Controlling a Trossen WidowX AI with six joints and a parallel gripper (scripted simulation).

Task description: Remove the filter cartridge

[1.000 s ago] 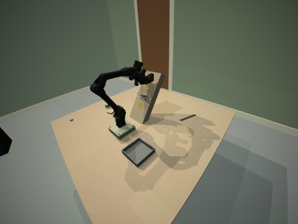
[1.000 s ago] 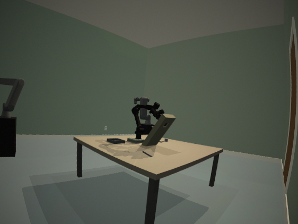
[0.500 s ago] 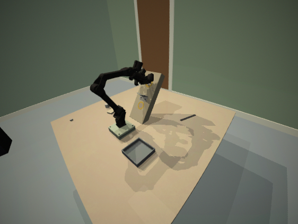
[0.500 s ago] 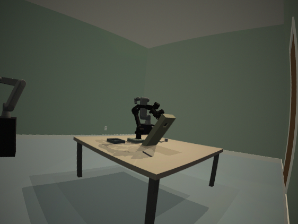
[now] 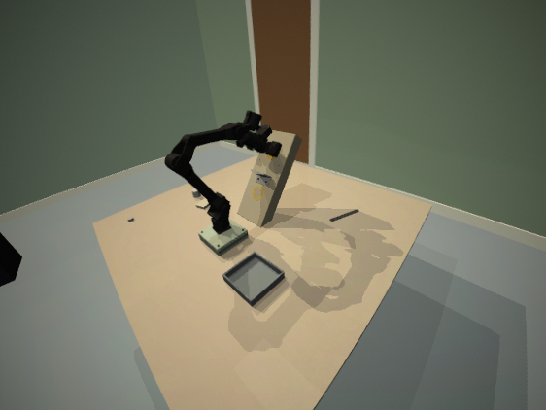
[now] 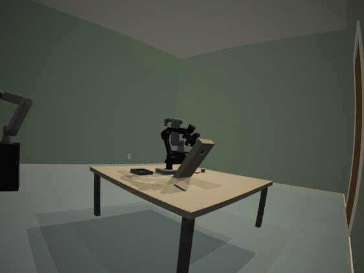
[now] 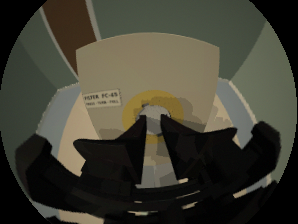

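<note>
Now: gripper tip 1 cm short of the round filter cartridge and 1 cm above it. The rest, counted from my gripper tip: dark square tray: 39 cm behind, 32 cm to the right, 27 cm below; then grey block: 40 cm to the left, 29 cm behind, 26 cm below.
</note>
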